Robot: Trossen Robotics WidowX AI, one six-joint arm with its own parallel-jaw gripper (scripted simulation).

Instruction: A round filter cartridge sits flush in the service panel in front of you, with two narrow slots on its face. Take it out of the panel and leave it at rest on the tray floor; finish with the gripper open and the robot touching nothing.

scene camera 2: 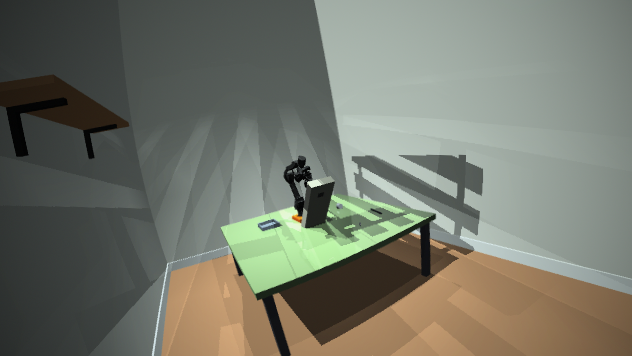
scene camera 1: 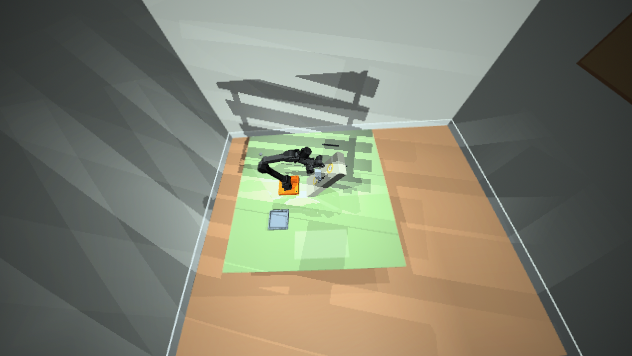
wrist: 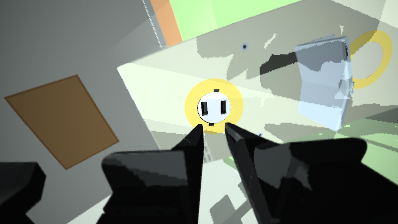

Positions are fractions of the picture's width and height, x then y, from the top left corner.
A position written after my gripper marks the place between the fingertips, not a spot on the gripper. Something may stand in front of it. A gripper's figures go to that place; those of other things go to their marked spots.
Labels:
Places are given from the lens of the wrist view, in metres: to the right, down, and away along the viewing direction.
my gripper (wrist: 0.54,0.57): 0.01, 0.01, 0.11
round filter cartridge (wrist: 0.54,0.48): 0.02, -0.01, 0.17

